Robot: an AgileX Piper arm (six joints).
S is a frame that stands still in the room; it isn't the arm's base.
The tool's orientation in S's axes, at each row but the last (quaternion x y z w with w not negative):
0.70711 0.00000 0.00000 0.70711
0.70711 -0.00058 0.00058 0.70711
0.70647 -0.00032 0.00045 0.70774
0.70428 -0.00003 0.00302 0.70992
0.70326 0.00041 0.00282 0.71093
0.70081 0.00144 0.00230 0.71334
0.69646 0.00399 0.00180 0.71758
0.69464 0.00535 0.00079 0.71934
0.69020 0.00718 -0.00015 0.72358
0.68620 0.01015 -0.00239 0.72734
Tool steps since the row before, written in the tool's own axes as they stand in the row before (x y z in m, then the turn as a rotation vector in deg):
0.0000 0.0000 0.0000 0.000 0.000 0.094
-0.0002 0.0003 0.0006 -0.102 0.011 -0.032
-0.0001 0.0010 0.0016 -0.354 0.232 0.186
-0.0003 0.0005 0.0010 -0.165 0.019 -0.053
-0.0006 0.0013 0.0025 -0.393 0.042 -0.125
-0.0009 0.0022 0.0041 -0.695 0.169 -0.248
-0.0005 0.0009 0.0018 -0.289 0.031 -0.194
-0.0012 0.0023 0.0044 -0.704 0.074 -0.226
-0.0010 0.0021 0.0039 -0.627 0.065 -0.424
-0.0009 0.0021 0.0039 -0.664 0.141 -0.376
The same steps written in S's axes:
0.0000 0.0000 0.0000 0.000 -0.094 0.000
-0.0002 -0.0006 0.0003 -0.102 0.032 0.011
-0.0001 -0.0016 0.0010 -0.354 -0.186 0.232
-0.0003 -0.0010 0.0005 -0.165 0.052 0.018
-0.0006 -0.0025 0.0013 -0.394 0.124 0.039
-0.0009 -0.0041 0.0023 -0.697 0.247 0.164
-0.0005 -0.0018 0.0010 -0.290 0.192 0.026
-0.0011 -0.0043 0.0025 -0.705 0.222 0.071
-0.0009 -0.0038 0.0023 -0.631 0.420 0.052
-0.0008 -0.0038 0.0023 -0.666 0.377 0.131

